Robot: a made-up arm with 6 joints. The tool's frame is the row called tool.
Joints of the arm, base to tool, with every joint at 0 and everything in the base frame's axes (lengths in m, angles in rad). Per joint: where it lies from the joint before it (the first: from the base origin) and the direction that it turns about. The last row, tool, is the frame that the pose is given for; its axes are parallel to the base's.
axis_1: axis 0 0 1 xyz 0 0 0.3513
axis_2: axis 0 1 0 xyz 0 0 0
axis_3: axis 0 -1 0 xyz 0 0 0.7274
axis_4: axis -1 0 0 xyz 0 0 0
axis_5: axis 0 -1 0 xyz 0.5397 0 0
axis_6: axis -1 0 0 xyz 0 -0.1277 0
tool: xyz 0 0 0
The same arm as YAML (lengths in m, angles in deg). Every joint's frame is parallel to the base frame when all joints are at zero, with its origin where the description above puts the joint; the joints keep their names.
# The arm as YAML. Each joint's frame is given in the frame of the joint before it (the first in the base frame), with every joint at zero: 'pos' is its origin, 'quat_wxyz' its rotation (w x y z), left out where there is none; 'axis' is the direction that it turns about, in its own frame. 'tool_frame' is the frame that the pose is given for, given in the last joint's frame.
length_unit: m
angle_unit: deg
joints:
  - joint: axis_1
    pos: [0.0, 0.0, 0.3513]
    axis: "+z"
  - joint: axis_2
    pos: [0.0, 0.0, 0.0]
    axis: "+y"
  - joint: axis_3
    pos: [0.0, 0.0, 0.7274]
    axis: "-y"
  - joint: axis_4
    pos: [0.0, 0.0, 0.0]
    axis: "-x"
  - joint: axis_5
    pos: [0.5397, 0.0, 0.0]
    axis: "-y"
  - joint: axis_6
    pos: [0.0, -0.1277, 0.0]
    axis: "-x"
tool_frame:
  pos: [0.0, 0.0, 0.0]

